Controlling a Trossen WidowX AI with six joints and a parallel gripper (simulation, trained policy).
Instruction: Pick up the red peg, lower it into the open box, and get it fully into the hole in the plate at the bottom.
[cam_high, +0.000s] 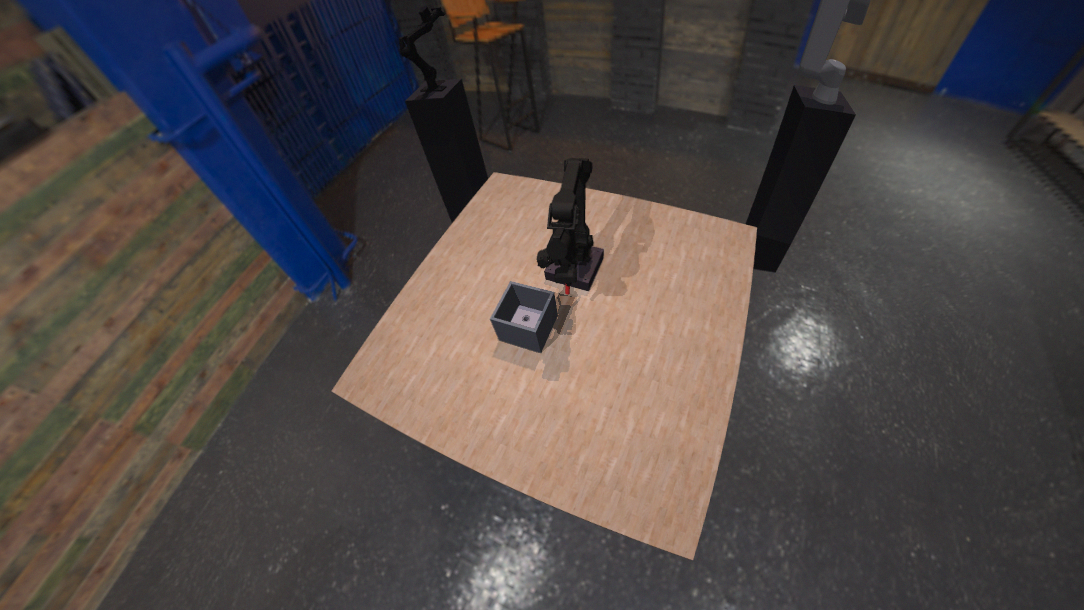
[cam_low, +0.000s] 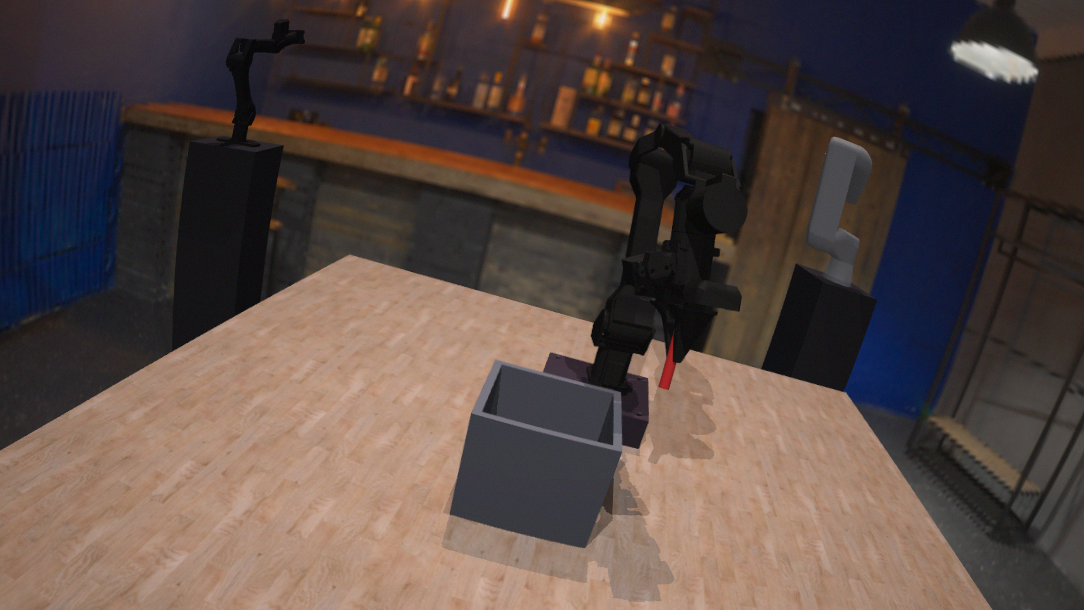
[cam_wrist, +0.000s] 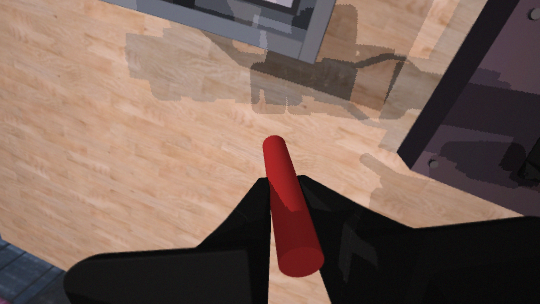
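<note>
Right now the light grey plate is 70 mm ahead of my gripper tip, 140 mm to the right of it and 150 mm below it. Also, from my gripper tip: red peg (10 mm above).
</note>
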